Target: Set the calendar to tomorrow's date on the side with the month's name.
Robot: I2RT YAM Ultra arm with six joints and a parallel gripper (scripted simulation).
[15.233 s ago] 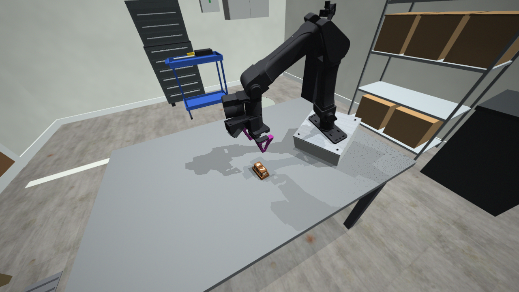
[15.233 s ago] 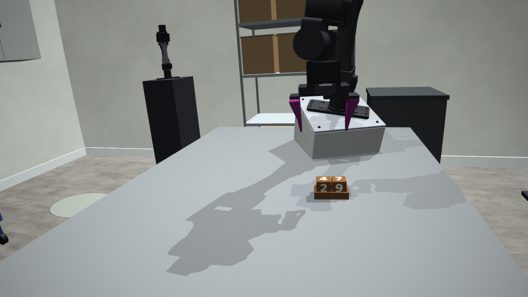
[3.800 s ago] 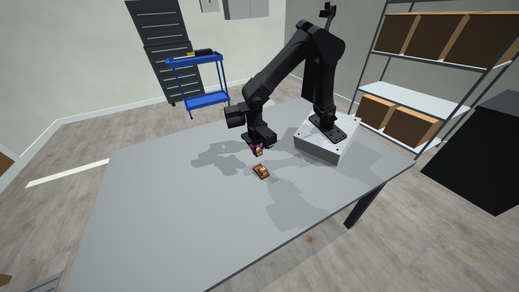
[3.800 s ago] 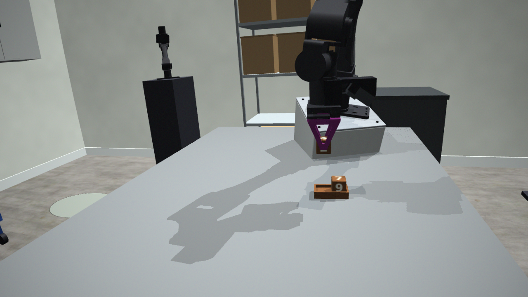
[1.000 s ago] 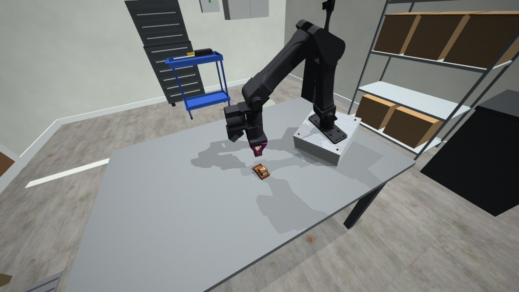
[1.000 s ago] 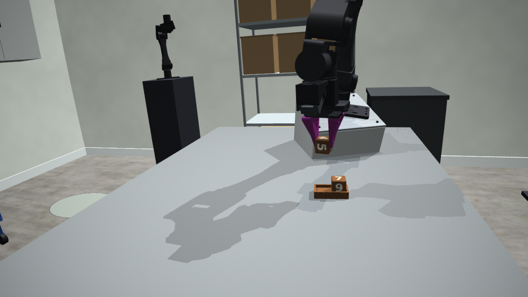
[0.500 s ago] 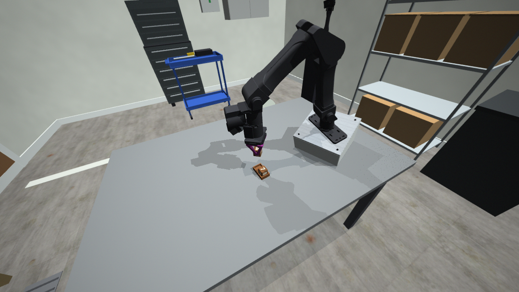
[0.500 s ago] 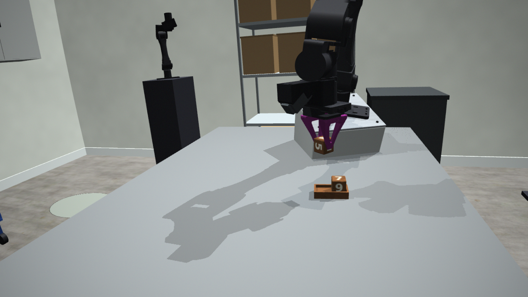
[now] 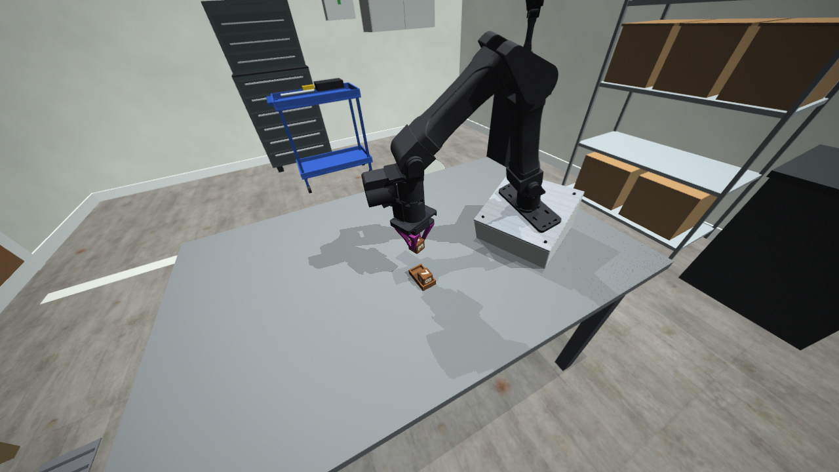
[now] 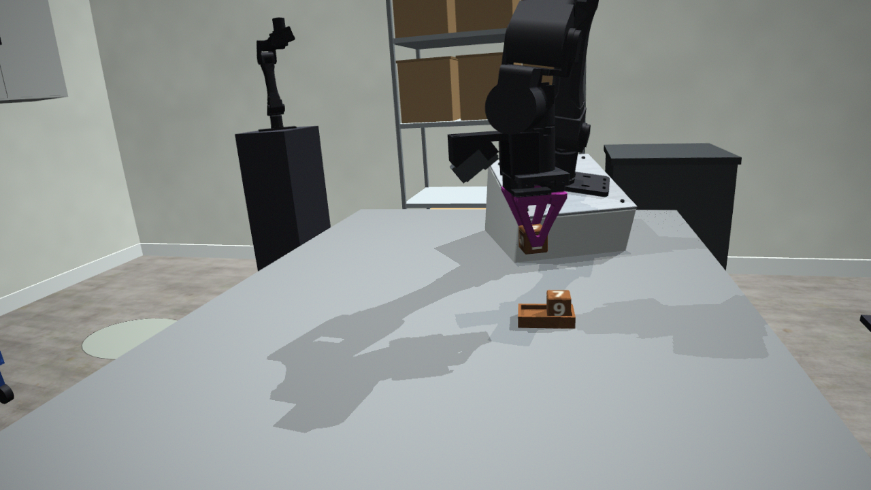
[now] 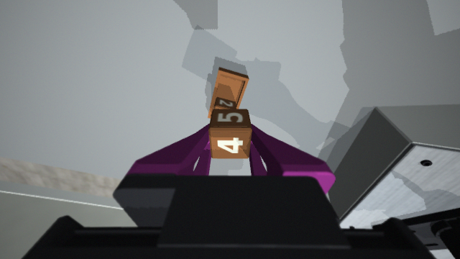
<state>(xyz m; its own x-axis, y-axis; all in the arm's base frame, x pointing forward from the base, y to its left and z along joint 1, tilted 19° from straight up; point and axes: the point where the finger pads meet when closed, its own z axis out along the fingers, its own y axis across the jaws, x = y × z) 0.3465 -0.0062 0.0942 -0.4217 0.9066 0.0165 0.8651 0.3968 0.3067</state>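
The brown wooden tray lies 2 cm to the left of my hand and 12 cm below it.
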